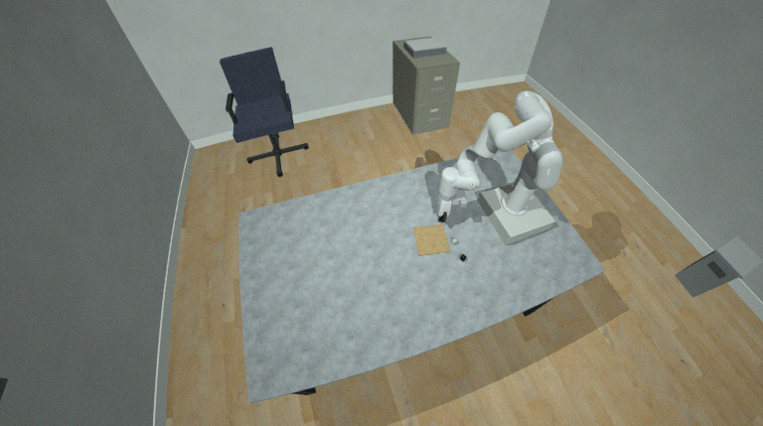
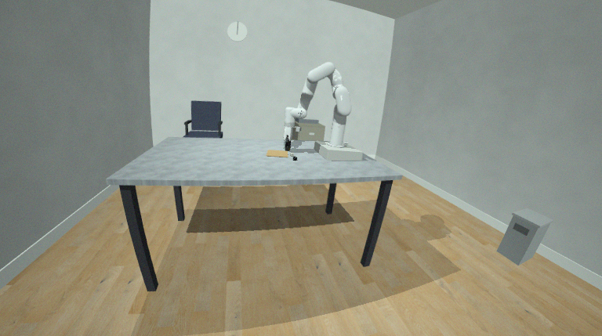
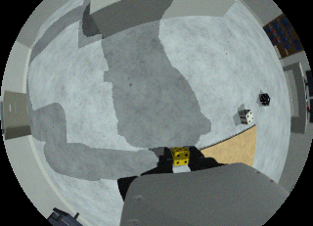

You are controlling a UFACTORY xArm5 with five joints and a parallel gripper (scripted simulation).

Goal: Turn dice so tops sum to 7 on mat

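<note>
The yellow die lies 1 cm below my hand. Round my hand: white die 1 cm ahead, 13 cm to the left, 1 cm below; then black die 2 cm ahead, 22 cm to the left, 1 cm below; then tan mat 10 cm ahead, 8 cm to the left, 2 cm below.
</note>
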